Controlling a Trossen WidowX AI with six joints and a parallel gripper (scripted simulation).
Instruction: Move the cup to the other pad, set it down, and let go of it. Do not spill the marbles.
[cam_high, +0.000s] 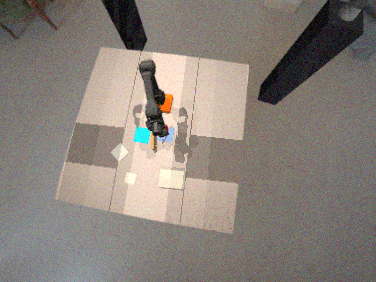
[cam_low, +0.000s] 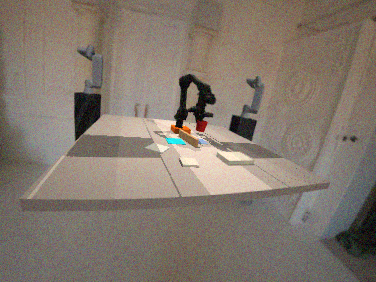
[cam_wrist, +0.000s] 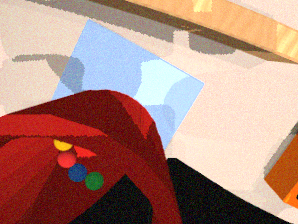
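My gripper tip is now 8 cm short of the cyan pad, 15 cm to the left of it and 12 cm above it. Also, from my gripper tip: red cup 2 cm ahead, 2 cm to the left; wooden bar 5 cm ahead, 7 cm to the right, 10 cm below; light blue pad 2 cm ahead, 2 cm to the left, 12 cm below.
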